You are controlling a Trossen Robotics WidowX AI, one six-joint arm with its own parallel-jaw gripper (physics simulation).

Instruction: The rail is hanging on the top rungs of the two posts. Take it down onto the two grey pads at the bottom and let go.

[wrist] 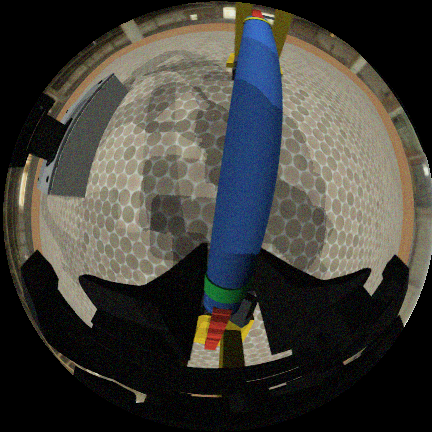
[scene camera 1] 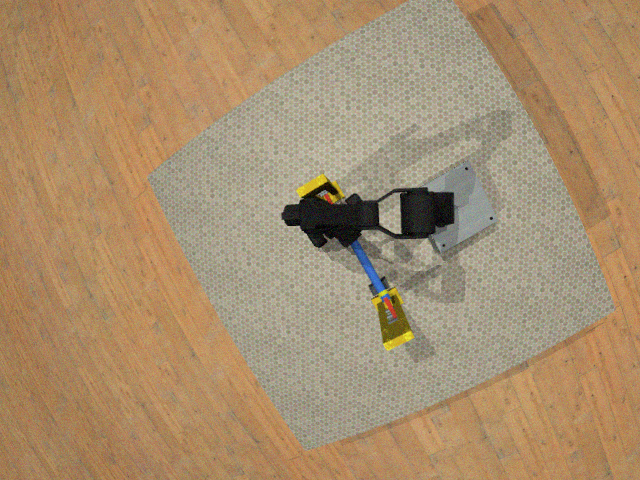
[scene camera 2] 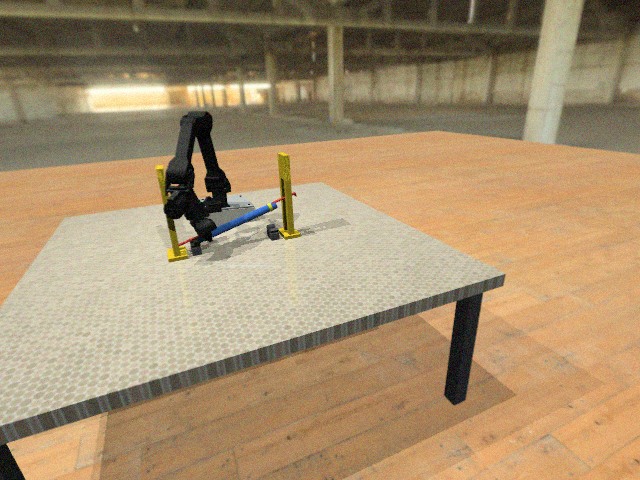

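Where they show: gripper, fingertip midpoint: [wrist: 227, 249] [scene camera 2: 210, 239]; arm's base, link origin: [wrist: 56, 142].
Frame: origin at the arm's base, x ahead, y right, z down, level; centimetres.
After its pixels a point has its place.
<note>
The blue rail [scene camera 1: 368, 266] @[y -3.2, x 25.6, z -2.9 cm] [scene camera 2: 241, 220] @[y -0.8, x 27.1, z -1.4 cm] [wrist: 252, 150] @[y 5.6, x 25.4, z -0.6 cm] is tilted. Its green-banded end is low by one yellow post [scene camera 2: 161, 180] @[y 22.1, x 27.9, z -19.1 cm] [scene camera 1: 312, 186] @[y 21.4, x 24.3, z -22.5 cm], and its yellow-banded end is higher at the other yellow post [scene camera 2: 286, 211] @[y -16.8, x 30.0, z -2.5 cm] [scene camera 1: 398, 330] @[y -17.3, x 26.7, z -19.6 cm]. The red pin [scene camera 2: 294, 194] @[y -21.7, x 27.0, z -7.4 cm] at the high end passes the post well above its foot. The low red pin [wrist: 216, 327] @[y 16.6, x 25.0, z 2.4 cm] is near the foot; its exact seating is unclear. My gripper [wrist: 227, 249] @[y 10.5, x 25.1, z 4.0 cm] [scene camera 2: 204, 230] @[y 10.5, x 25.1, z 4.0 cm] is shut on the rail near the green band. One grey pad [scene camera 2: 195, 248] @[y 16.0, x 27.7, z 5.0 cm] [wrist: 244, 312] @[y 15.4, x 27.0, z 3.2 cm] is near the low end, apart from the rail as far as shows; the other grey pad [scene camera 2: 272, 231] @[y -10.9, x 29.7, z 4.1 cm] is below the high end.
The arm's grey base plate [scene camera 1: 473, 204] @[y -5.8, x -10.6, z 0.5 cm] [scene camera 2: 241, 199] @[y -11.0, x -7.1, z 0.8 cm] [wrist: 82, 150] @[y 1.1, x 4.4, z 4.6 cm] lies on the tiled table [scene camera 1: 248, 206] @[y 35.1, x 49.4, z 7.5 cm] [scene camera 2: 258, 310] @[y 9.2, x 70.5, z 7.5 cm], beside the posts. The arm hangs over the low end and hides part of it in the first scene view. The table's edge [scene camera 2: 320, 338] @[y -0.2, x 85.3, z 9.8 cm] shows in the second scene view.
</note>
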